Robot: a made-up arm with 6 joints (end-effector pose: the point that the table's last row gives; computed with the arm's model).
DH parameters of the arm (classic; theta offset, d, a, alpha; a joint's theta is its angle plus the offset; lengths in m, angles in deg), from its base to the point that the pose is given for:
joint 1: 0 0.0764 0 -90
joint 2: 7.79 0 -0.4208 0
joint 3: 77.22 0 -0.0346 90
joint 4: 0 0.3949 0 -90
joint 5: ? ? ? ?
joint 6: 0 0.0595 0 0
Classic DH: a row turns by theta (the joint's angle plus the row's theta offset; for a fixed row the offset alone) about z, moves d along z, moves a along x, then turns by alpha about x.
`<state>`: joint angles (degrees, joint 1 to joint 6).
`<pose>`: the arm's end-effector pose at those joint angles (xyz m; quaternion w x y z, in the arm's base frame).
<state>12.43 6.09 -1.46 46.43 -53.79 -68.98</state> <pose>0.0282 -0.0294 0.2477 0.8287 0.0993 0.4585 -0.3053</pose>
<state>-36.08 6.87 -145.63 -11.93 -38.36 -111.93</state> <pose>-0.6461 0.4802 0.3871 0.0912 0.4511 -0.5563 -0.6919</pose>
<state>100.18 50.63 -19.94 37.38 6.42 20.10</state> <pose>-0.0396 0.1975 0.2643 0.0674 -0.3332 0.8028 0.4899</pose>
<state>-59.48 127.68 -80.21 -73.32 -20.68 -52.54</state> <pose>0.3523 -0.5581 0.0971 0.1365 -0.5395 0.6982 -0.4504</pose>
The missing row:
joint 5: 0 0 0.0001 90
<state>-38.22 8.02 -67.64 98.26 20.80 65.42</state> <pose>-0.1801 0.1685 0.6142 0.4074 0.2205 0.1349 0.8759</pose>
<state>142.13 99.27 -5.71 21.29 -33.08 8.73</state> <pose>-0.1501 0.1316 0.0356 0.1221 -0.7917 0.5345 0.2695</pose>
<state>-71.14 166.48 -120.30 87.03 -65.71 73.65</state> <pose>0.1941 -0.7357 -0.1297 0.6121 0.5798 -0.5305 -0.0878</pose>
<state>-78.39 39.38 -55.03 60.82 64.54 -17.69</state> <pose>0.0670 -0.0928 0.5410 0.6018 0.4193 0.6741 0.0870</pose>
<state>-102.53 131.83 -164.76 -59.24 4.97 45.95</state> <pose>-0.1474 -0.6425 0.6533 0.4578 0.3459 0.3028 -0.7609</pose>
